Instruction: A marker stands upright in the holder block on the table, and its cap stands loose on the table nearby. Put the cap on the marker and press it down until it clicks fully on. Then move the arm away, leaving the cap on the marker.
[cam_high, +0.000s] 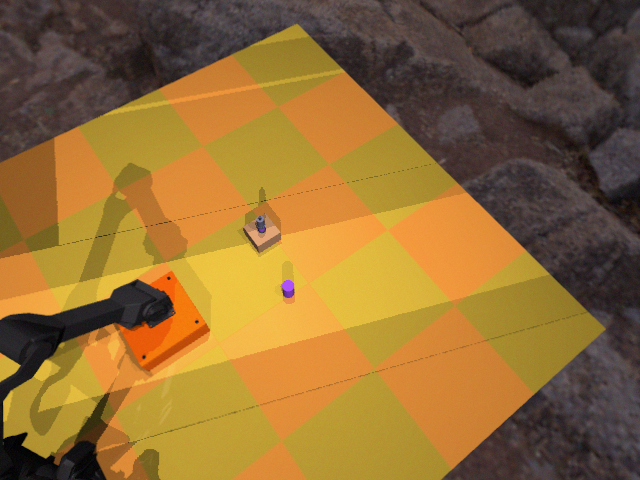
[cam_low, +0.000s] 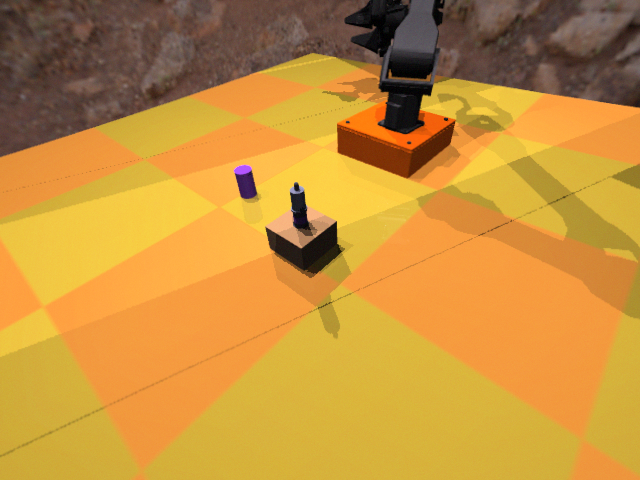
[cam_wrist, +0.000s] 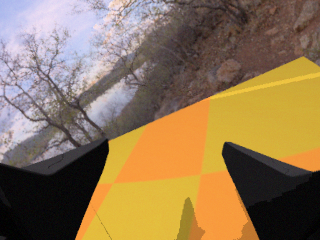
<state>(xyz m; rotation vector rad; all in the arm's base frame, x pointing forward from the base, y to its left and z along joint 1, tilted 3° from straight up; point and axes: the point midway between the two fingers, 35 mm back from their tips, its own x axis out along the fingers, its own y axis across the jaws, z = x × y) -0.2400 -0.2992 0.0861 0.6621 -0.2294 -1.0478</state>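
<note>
The purple cap lies 51 cm ahead of my gripper tip, 21 cm to the left of it and 11 cm below it. Also, from my gripper tip: brown holder block 54 cm ahead, 38 cm to the left, 11 cm below.
</note>
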